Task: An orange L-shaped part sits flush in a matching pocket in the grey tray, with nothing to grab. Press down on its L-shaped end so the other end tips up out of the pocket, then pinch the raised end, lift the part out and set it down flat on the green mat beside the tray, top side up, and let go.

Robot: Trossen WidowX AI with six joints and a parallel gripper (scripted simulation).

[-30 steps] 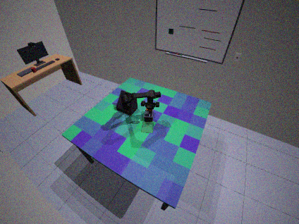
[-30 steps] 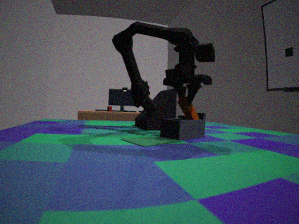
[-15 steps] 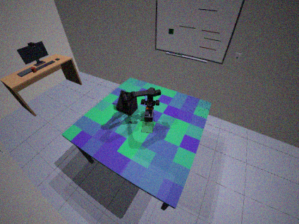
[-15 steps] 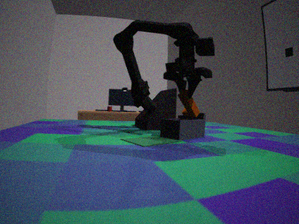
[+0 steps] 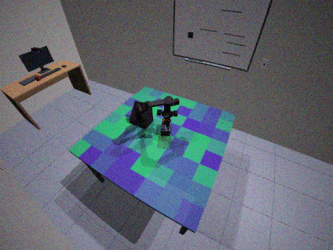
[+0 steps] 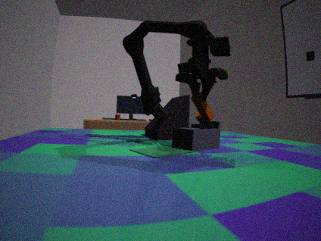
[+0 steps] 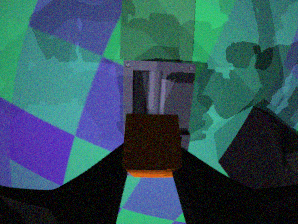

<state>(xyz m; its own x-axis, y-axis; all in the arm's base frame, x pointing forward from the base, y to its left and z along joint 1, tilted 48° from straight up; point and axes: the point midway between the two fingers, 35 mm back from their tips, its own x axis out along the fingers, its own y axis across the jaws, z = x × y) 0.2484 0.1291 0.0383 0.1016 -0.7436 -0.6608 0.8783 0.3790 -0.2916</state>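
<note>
Now: the green mat 5 cm ahead of my gripper tip, 13 cm to the right of it and 17 cm below it. From my gripper tip the other things lie so: orange L-shaped part: 3 cm behind, 2 cm to the left, 3 cm below.
</note>
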